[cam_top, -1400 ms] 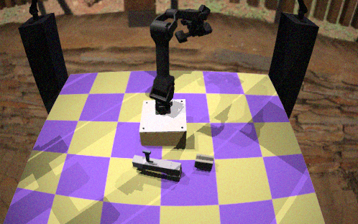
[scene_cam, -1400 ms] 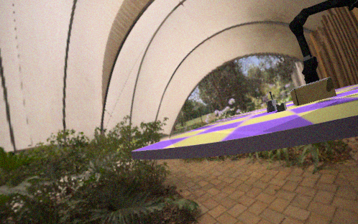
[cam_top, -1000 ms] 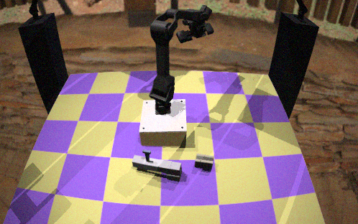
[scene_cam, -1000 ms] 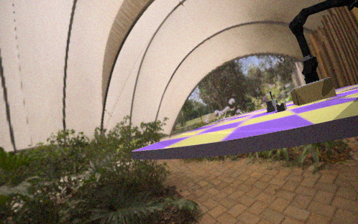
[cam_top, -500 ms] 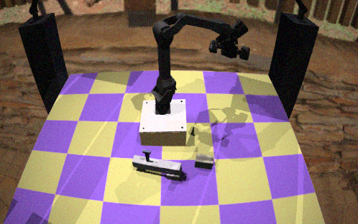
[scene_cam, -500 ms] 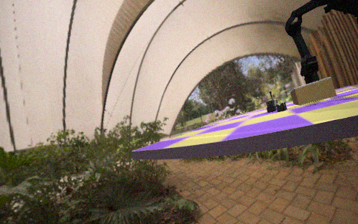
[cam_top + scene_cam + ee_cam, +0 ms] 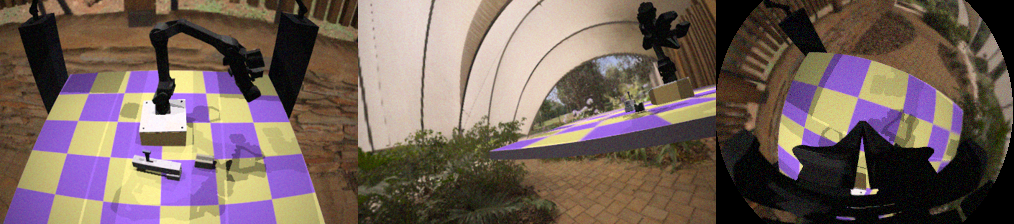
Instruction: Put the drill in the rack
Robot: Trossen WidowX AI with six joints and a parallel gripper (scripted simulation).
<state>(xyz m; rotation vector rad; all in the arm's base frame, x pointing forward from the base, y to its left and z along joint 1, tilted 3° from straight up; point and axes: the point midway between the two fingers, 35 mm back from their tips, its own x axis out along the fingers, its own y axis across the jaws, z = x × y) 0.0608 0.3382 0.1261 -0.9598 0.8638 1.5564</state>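
Now: the dark key 190 mm ahead of my gripper tip, 410 mm to the right of it and 120 mm below it. Also, from my gripper tip: dark rack 180 mm ahead, 200 mm to the right, 190 mm below; then drill 210 mm ahead, 360 mm to the right, 160 mm below.
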